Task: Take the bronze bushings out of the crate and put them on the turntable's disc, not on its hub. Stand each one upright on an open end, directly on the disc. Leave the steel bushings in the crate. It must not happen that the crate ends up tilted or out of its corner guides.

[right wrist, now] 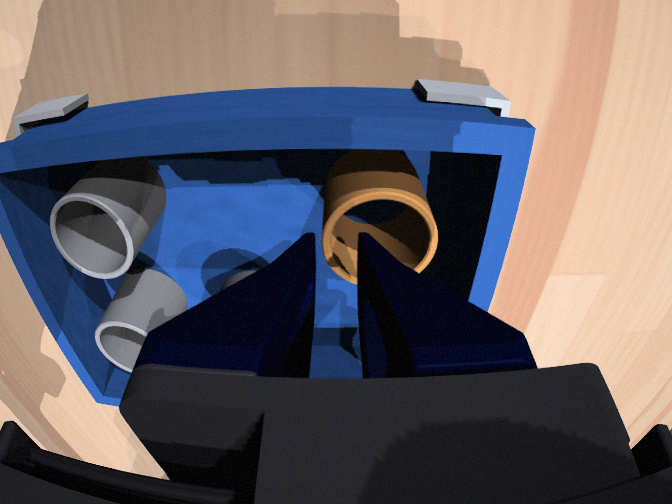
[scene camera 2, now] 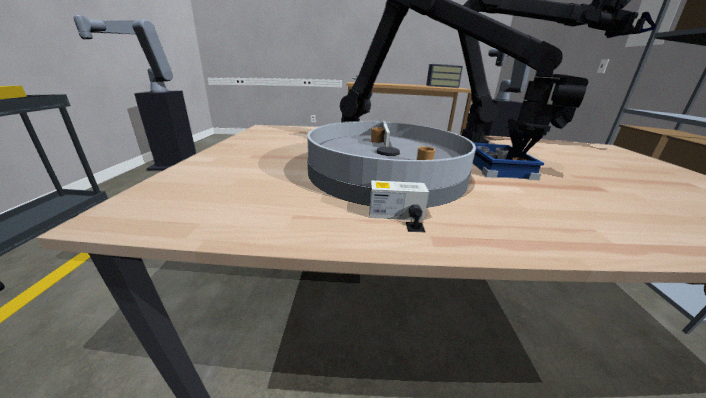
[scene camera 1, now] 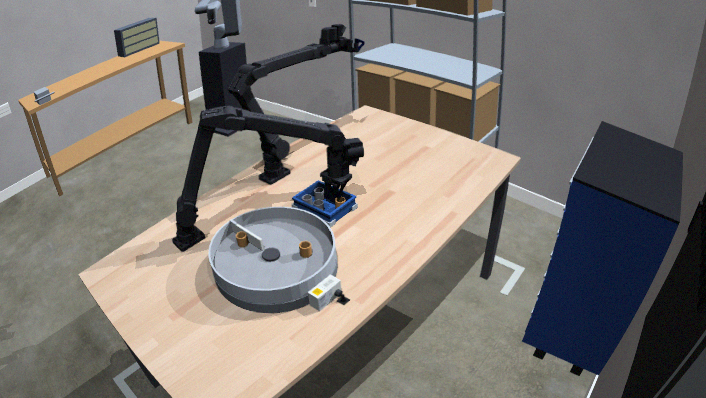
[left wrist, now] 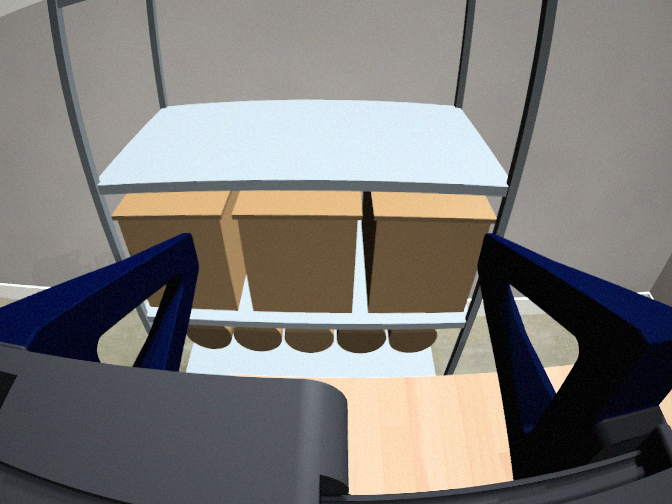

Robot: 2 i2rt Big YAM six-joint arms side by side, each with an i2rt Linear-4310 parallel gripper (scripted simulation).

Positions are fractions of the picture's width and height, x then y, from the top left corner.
Labels:
blue crate: right wrist 0.34, 0.42; scene camera 2 0.72, 0.42; scene camera 1 0.47, 0.54; not seen in the left wrist view (out of frame)

